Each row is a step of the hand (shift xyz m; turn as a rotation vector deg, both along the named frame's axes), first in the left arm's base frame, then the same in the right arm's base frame.
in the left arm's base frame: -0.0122 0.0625 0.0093 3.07 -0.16 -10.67
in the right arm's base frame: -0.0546 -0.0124 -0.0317 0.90 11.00 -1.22
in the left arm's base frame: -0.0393 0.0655 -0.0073 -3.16 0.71 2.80
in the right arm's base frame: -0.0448 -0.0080 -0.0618 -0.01 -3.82 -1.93
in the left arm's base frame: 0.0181 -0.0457 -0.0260 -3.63 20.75 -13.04
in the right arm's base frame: 0.0400 0.0303 0.0240 -15.48 10.82 -16.03
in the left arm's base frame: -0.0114 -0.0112 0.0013 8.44 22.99 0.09
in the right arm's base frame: 0.0141 -0.0060 -0.0047 -24.13 3.69 -1.98
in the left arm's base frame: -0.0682 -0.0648 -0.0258 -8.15 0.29 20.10
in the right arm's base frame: 0.0883 -0.0049 -0.0411 -0.84 -21.67 0.31
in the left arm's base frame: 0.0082 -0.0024 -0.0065 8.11 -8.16 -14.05
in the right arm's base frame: 0.0004 0.0092 0.0055 7.03 15.99 4.97
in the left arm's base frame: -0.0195 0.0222 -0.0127 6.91 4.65 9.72
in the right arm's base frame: -0.0112 0.0041 -0.0299 -8.42 -6.04 7.51
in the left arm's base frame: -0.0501 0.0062 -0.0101 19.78 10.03 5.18
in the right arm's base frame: 0.0140 -0.0108 -0.0484 -17.17 3.38 14.57
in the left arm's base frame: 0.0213 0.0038 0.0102 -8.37 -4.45 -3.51
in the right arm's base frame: -0.0129 -0.0007 0.0201 7.69 -0.23 -6.56
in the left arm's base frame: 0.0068 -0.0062 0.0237 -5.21 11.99 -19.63
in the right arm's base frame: -0.0009 -0.0191 0.0168 -5.73 16.07 -16.28
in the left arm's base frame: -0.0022 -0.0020 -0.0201 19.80 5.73 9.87
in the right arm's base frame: 0.0061 0.0175 -0.0084 -14.05 -0.98 18.00
